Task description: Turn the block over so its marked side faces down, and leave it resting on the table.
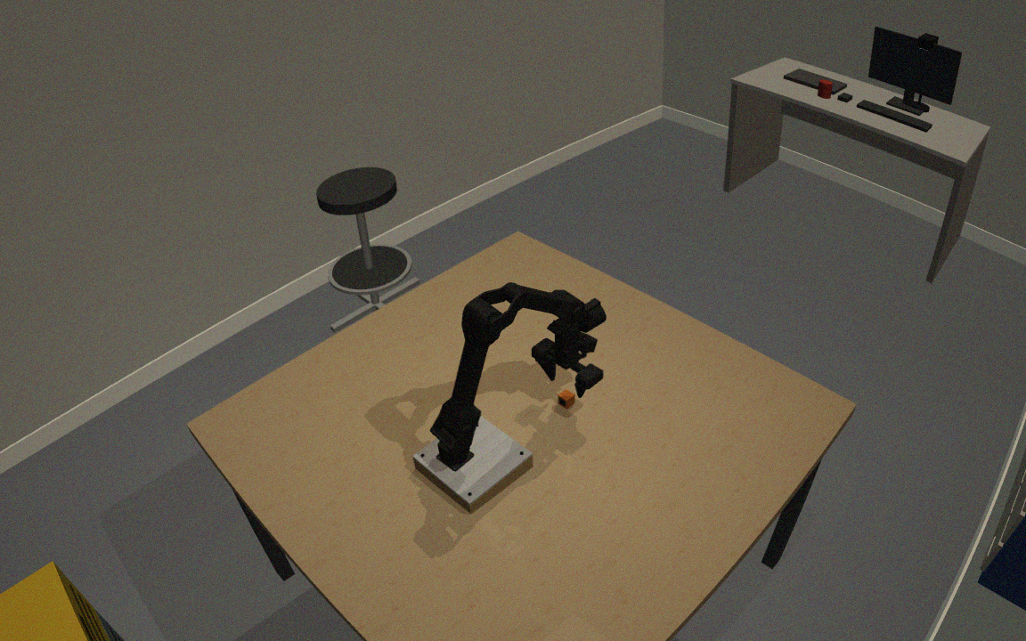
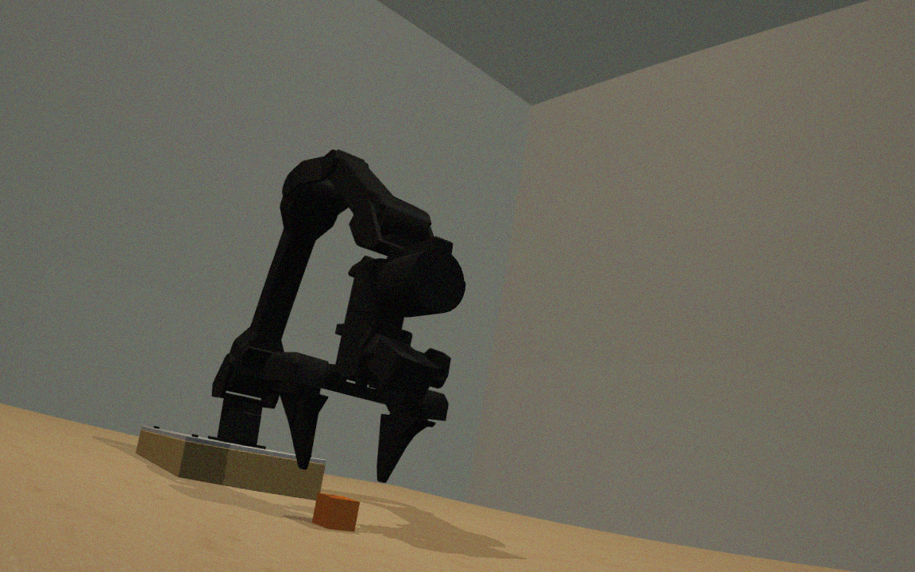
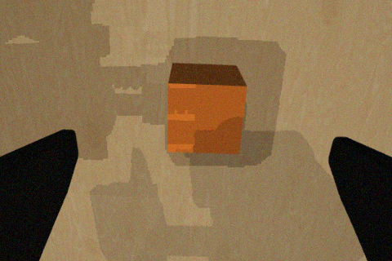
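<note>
Right now my gripper tip is 40 mm above the orange block and 10 mm past it.
</note>
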